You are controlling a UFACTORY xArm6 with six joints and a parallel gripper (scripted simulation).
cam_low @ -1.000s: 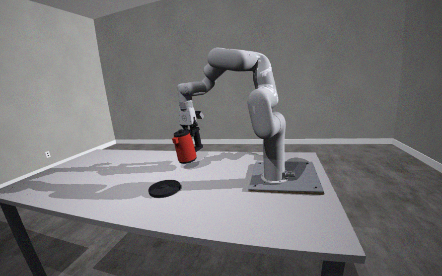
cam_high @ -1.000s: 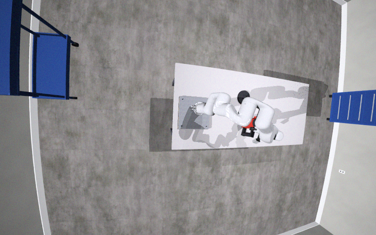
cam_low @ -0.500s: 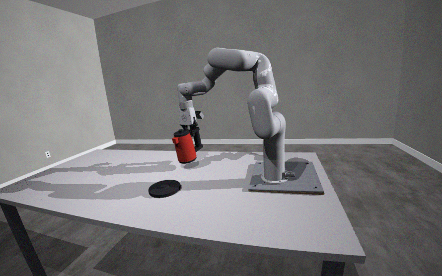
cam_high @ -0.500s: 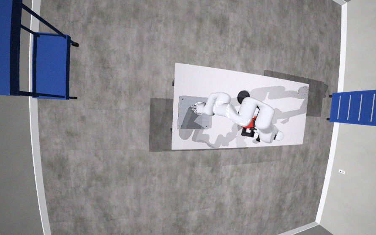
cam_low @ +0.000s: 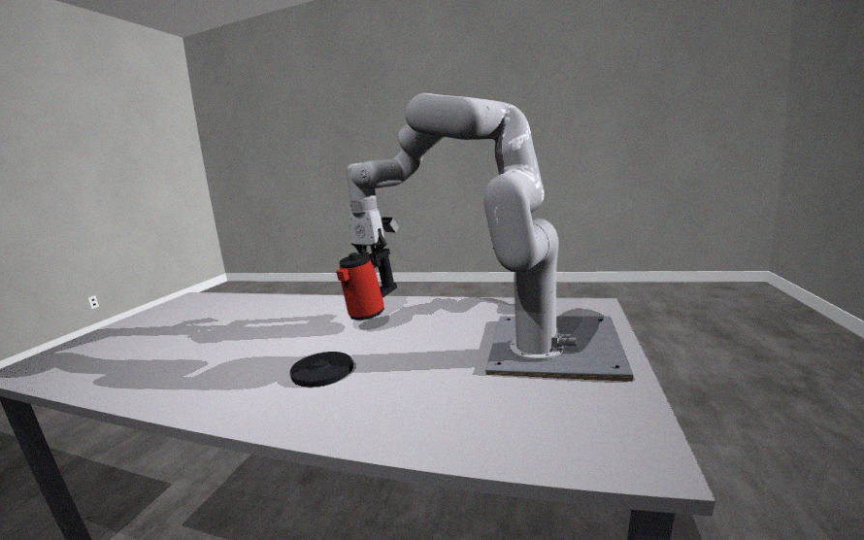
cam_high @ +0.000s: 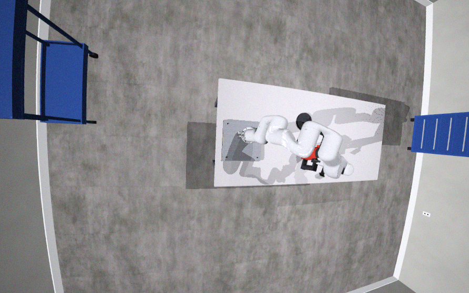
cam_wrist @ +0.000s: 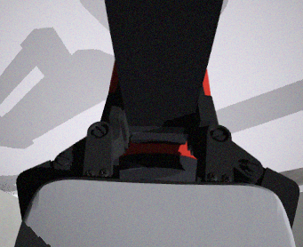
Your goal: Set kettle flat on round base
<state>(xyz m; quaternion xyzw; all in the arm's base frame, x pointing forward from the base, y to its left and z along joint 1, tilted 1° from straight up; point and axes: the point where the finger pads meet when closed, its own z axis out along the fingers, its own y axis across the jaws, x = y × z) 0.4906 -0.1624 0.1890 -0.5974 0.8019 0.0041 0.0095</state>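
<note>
Right now my hand is 50 mm above the red kettle, 20 mm to the right of it and 10 mm short of it. Also, from my hand: black round base 320 mm to the left, 190 mm below.
</note>
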